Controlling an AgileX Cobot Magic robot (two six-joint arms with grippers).
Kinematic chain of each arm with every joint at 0, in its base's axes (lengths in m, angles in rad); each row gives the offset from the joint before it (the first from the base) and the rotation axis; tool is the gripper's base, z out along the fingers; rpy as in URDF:
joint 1: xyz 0 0 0.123 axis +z
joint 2: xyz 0 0 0 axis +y
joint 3: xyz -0.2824 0 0.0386 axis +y
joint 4: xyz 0.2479 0 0.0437 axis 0.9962 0 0.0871
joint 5: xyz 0 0 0 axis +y
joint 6: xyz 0.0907 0 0.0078 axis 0.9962 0 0.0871
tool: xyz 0 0 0 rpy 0 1.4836 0
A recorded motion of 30 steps. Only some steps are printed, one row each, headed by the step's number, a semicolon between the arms.
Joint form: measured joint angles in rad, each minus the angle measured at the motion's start. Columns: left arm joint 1, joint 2, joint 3, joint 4, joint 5, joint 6; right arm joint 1, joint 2, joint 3, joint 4, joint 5, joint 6.
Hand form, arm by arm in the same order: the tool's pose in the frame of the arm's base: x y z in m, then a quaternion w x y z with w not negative. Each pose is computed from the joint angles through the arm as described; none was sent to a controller.
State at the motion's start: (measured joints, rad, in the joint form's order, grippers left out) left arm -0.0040 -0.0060 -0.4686 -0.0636 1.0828 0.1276; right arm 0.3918 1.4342 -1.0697 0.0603 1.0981 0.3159
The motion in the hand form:
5: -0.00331 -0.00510 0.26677 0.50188 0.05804 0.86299 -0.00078; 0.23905 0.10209 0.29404 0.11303 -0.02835 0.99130 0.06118
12: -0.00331 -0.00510 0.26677 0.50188 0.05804 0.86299 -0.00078; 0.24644 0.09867 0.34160 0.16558 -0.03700 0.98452 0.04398
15: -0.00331 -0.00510 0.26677 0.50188 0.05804 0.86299 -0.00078; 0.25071 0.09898 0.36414 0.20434 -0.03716 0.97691 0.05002
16: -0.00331 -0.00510 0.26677 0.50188 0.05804 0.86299 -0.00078; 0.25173 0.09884 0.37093 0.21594 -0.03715 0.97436 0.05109
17: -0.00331 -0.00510 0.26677 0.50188 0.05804 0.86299 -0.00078; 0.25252 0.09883 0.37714 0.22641 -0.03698 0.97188 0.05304
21: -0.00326 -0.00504 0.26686 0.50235 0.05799 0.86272 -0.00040; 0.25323 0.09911 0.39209 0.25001 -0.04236 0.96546 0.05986
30: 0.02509 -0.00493 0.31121 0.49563 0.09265 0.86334 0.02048; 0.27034 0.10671 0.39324 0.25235 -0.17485 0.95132 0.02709
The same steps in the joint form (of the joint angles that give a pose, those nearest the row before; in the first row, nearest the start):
5: 0.0000 0.0000 0.0000 0.0000 0.0000 0.0000; 0.0000 -0.0462 -0.0419 -0.0229 0.0282 0.0069
12: 0.0000 0.0000 0.0000 0.0000 0.0000 0.0000; 0.0000 -0.0553 -0.2132 -0.0943 0.1212 0.0069
15: 0.0000 0.0000 0.0000 0.0000 0.0000 0.0000; 0.0000 -0.0560 -0.2920 -0.1100 0.1223 0.0069
16: 0.0000 0.0000 0.0000 0.0000 0.0000 0.0000; 0.0000 -0.0560 -0.3157 -0.1161 0.1230 0.0070
17: 0.0000 0.0000 0.0000 0.0000 0.0000 0.0000; 0.0000 -0.0560 -0.3373 -0.1197 0.1230 0.0069
21: 0.0000 0.0000 0.0000 0.0007 -0.0011 0.0000; 0.0000 -0.0572 -0.3883 -0.1199 0.1242 -0.0062
30: -0.0001 0.2326 -0.1425 0.0008 -0.0767 0.0855; 0.0000 0.0111 -0.4607 -0.1139 0.1344 -0.2831

